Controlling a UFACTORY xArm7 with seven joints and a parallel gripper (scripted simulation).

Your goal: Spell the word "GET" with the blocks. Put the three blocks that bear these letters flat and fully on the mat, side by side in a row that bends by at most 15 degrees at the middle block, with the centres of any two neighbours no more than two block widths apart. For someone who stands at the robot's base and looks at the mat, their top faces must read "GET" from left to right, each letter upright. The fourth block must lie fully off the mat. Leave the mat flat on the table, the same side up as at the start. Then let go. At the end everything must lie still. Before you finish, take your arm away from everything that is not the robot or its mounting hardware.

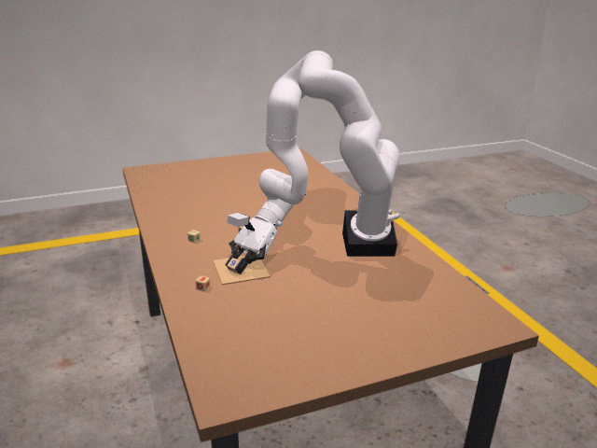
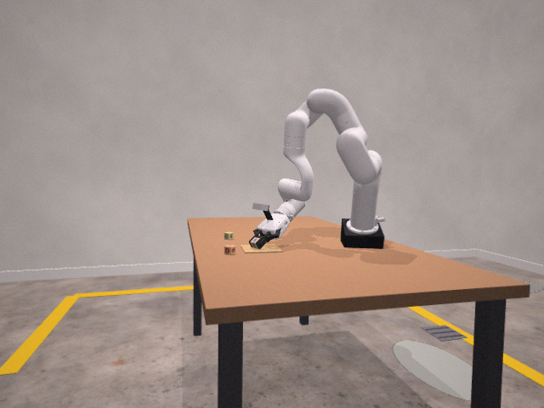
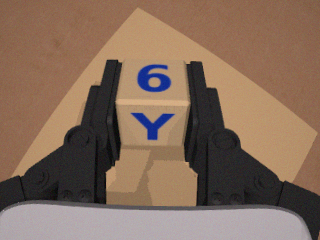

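Now: the tan mat 3 cm below my hand, 2 cm to the right of it and 2 cm behind it. The rest, counted from my hand: green-lettered block 25 cm to the right, 7 cm ahead, 2 cm below; then black-lettered block 24 cm to the right, 10 cm behind, 2 cm below; then red-lettered block 11 cm ahead, 4 cm to the left, 2 cm below.
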